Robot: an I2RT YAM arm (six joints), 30 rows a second.
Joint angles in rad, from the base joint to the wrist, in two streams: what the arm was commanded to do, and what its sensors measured. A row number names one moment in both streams.
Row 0, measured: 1.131, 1.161, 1.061, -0.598, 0.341, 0.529
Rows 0 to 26, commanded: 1.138, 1.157, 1.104, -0.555, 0.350, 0.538; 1.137, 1.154, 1.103, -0.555, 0.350, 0.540; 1.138, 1.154, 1.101, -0.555, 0.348, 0.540; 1.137, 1.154, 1.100, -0.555, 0.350, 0.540; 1.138, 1.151, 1.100, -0.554, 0.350, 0.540; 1.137, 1.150, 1.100, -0.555, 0.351, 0.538; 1.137, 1.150, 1.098, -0.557, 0.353, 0.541; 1.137, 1.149, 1.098, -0.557, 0.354, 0.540; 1.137, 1.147, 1.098, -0.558, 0.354, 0.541; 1.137, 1.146, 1.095, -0.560, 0.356, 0.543; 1.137, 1.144, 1.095, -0.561, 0.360, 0.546; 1.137, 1.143, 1.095, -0.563, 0.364, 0.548; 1.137, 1.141, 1.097, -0.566, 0.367, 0.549; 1.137, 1.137, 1.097, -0.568, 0.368, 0.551; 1.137, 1.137, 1.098, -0.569, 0.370, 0.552; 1.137, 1.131, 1.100, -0.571, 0.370, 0.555; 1.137, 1.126, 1.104, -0.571, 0.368, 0.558; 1.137, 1.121, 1.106, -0.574, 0.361, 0.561; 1.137, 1.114, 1.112, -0.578, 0.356, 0.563; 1.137, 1.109, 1.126, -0.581, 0.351, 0.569; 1.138, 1.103, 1.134, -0.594, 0.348, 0.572; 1.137, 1.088, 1.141, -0.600, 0.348, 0.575; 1.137, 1.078, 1.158, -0.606, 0.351, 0.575; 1.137, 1.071, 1.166, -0.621, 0.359, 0.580; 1.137, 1.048, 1.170, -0.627, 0.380, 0.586; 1.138, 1.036, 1.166, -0.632, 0.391, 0.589; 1.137, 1.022, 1.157, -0.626, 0.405, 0.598
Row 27, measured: 1.131, 1.096, 1.109, -0.616, 0.348, 0.567
